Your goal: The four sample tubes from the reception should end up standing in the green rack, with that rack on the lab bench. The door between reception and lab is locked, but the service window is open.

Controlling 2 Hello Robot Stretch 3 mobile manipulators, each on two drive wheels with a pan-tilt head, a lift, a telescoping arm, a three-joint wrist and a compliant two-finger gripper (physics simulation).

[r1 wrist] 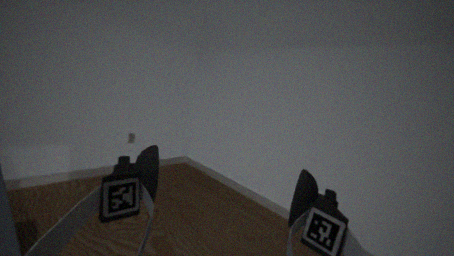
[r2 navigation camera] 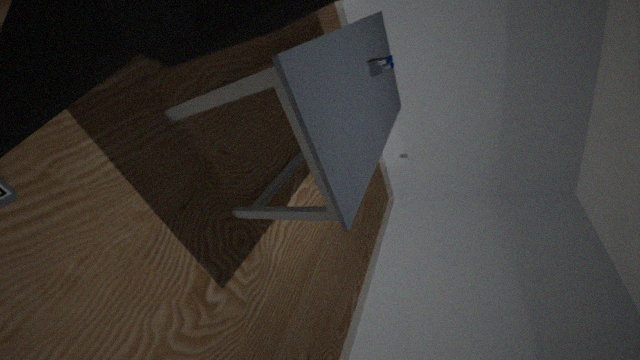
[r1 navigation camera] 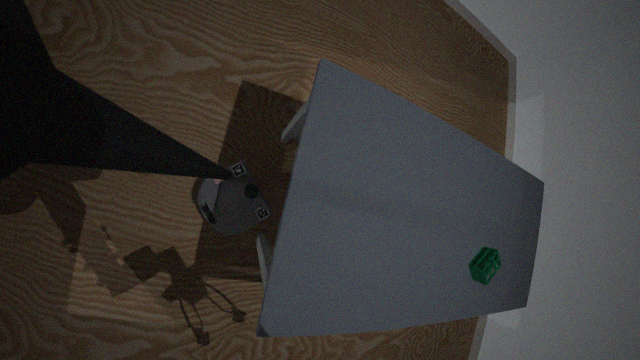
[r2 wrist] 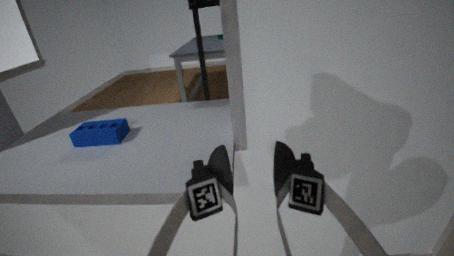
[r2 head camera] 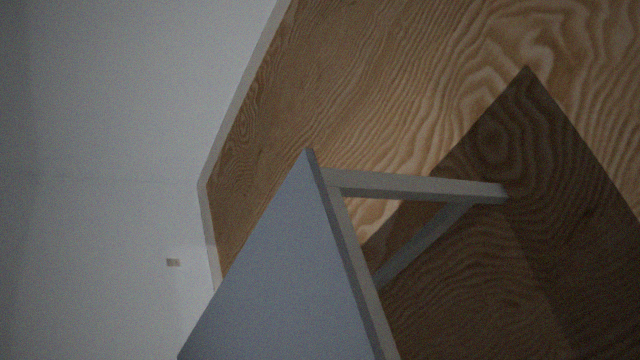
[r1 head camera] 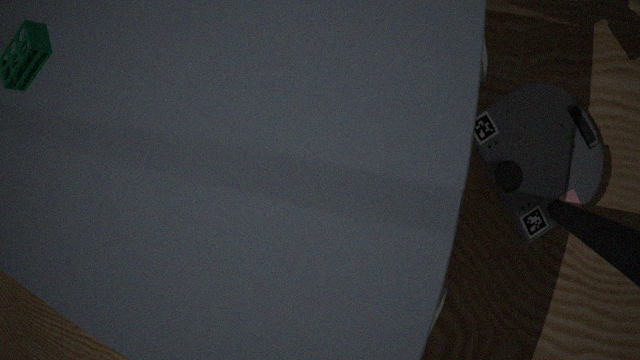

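Observation:
The green rack (r1 head camera: pixel 37 40) (r1 navigation camera: pixel 485 265) stands near the far end of a grey-topped table (r1 head camera: pixel 275 125) (r1 navigation camera: pixel 390 175); tubes in it cannot be made out. A green bit (r2 wrist: pixel 220 37) shows on a table beyond the window in the r2 wrist view. r1's gripper (r1 wrist: pixel 224 192) is open, with wall and floor behind it, away from the rack. r2's gripper (r2 wrist: pixel 253 172) is open beside the window's side post, with nothing between its fingers. Small blue and white items (r2 navigation camera: pixel 385 62), too small to tell if they are the tubes, are at the far edge of another table (r2 navigation camera: pixel 330 115).
A blue block with holes (r2 wrist: pixel 100 133) lies on the white window ledge (r2 wrist: pixel 165 165). A dark mast (r2 wrist: pixel 200 55) stands beyond the opening. The window's post (r2 wrist: pixel 234 75) is left of r2's gripper. r1's base (r1 head camera: pixel 535 145) (r1 navigation camera: pixel 232 205) is close to the table's edge.

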